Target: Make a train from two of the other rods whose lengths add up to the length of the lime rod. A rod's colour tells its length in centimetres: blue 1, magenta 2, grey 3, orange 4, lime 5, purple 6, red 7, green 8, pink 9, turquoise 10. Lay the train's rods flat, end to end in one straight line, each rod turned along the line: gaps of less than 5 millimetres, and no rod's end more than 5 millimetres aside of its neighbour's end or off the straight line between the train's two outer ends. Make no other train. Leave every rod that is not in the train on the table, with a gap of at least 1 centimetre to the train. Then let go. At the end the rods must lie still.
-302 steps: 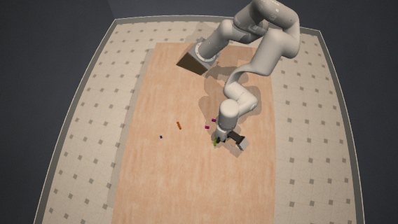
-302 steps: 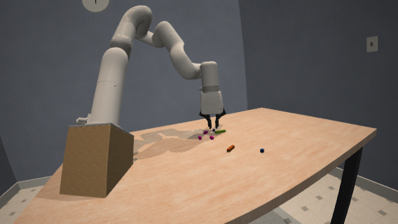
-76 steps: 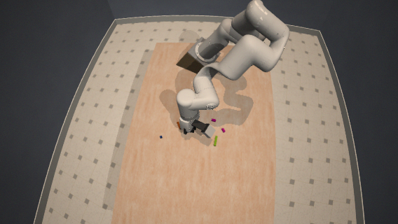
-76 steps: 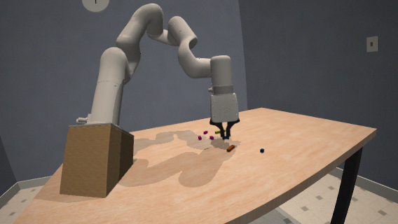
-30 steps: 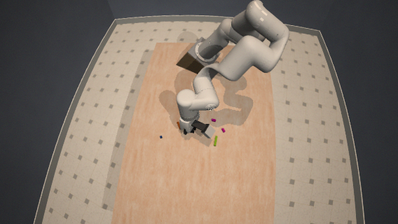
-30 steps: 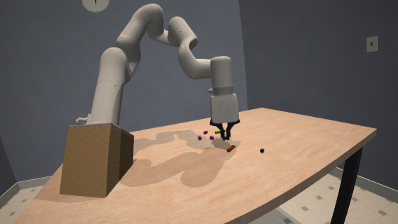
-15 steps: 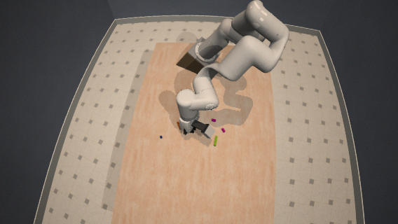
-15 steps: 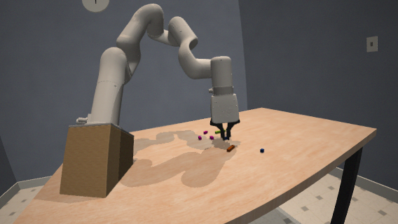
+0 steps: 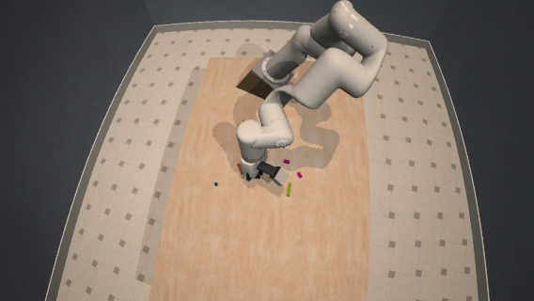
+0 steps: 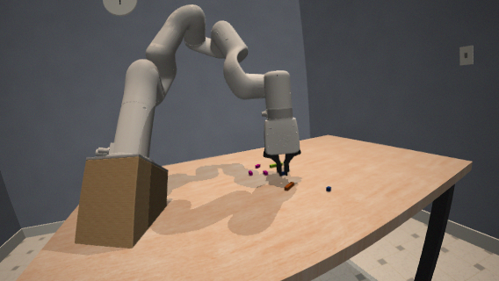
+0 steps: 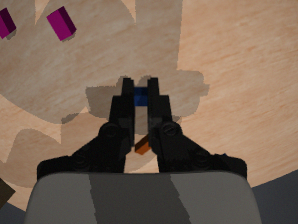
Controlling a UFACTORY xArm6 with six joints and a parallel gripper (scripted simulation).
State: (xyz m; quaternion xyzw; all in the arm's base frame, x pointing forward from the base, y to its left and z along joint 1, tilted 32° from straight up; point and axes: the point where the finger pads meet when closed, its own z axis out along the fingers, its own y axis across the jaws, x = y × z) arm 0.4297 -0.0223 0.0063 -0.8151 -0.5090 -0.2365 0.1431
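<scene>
Right now the orange rod is 2 cm behind my hand, 7 cm to the right of it and 3 cm below it. Also, from my hand: lime rod (4 cm ahead, 12 cm to the left, 3 cm below).
</scene>
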